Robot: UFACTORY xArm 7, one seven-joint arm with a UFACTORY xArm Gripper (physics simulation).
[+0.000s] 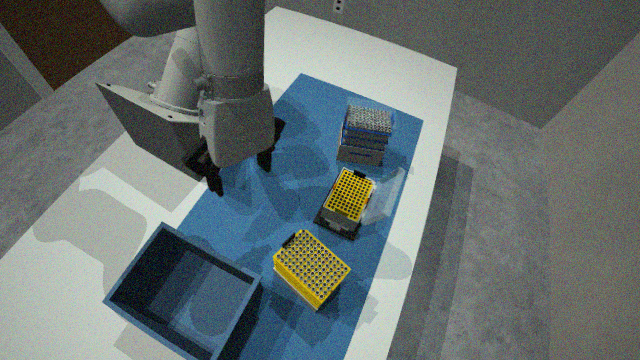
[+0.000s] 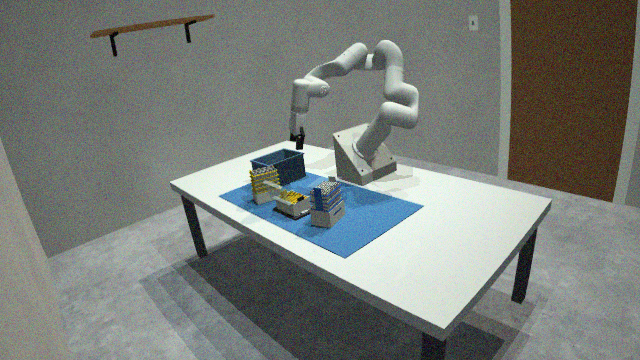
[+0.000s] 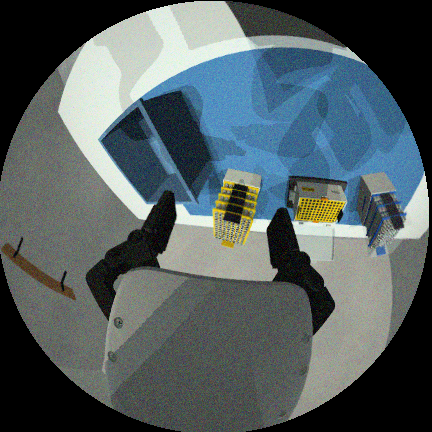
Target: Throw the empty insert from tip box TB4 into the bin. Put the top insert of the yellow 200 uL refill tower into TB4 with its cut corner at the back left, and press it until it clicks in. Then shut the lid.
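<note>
The open tip box, taken as TB4 [image 1: 339, 223] [image 2: 292, 208] [image 3: 322, 189], stands on the mat; its label is unreadable. A yellow insert with empty-looking holes [image 1: 349, 195] [image 2: 293, 197] [image 3: 319, 209] sits in it. Its clear lid [image 1: 385, 199] [image 3: 317, 243] stands open. The yellow refill tower [image 1: 312, 267] [image 2: 264, 185] [image 3: 233, 222] holds stacked inserts, the top one full of grey tips. The blue bin [image 1: 210, 251] [image 2: 294, 167] [image 3: 185, 135] stands beside the tower. My gripper [image 1: 242, 181] [image 2: 299, 146] [image 3: 224, 210] is open and empty, raised high, apart from tower, box and bin.
A blue refill tower [image 1: 369, 125] [image 2: 327, 202] [image 3: 382, 207] stands beside the tip box, on the side away from the yellow tower. The blue mat [image 1: 295, 120] [image 2: 372, 210] [image 3: 225, 110] lies on the white table [image 1: 370, 55] [image 2: 450, 240]. A wall shelf [image 2: 155, 25] [image 3: 37, 272] hangs beyond the table.
</note>
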